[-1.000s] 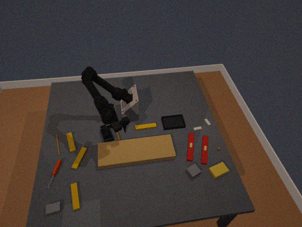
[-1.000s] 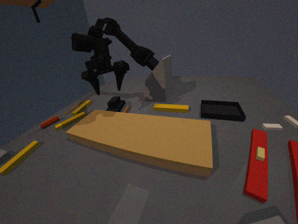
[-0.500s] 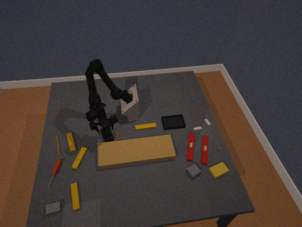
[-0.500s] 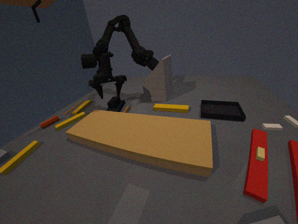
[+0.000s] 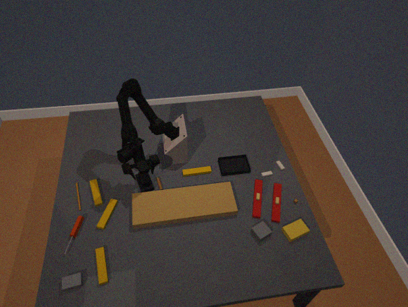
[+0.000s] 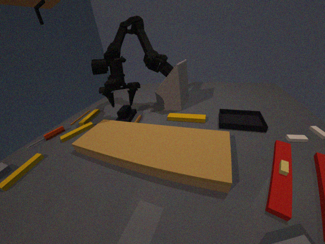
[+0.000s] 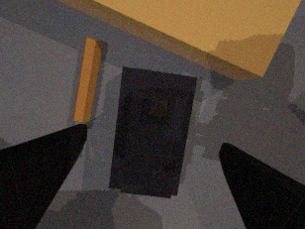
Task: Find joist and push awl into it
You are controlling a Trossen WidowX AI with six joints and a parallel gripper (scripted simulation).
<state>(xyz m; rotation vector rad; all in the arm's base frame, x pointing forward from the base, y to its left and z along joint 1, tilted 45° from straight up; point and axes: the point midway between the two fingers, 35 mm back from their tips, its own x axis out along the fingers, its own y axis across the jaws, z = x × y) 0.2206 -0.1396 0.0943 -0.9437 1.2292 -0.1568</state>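
My gripper tip is 30 mm above the stud finder. From my gripper tip the other things lie so: thin orange stick 340 mm to the right, 70 mm below, 70 mm ahead; then square indicator light 20 mm ahead, 10 mm to the left, 10 mm below; then awl 70 mm to the left, 60 mm below, 30 mm behind.
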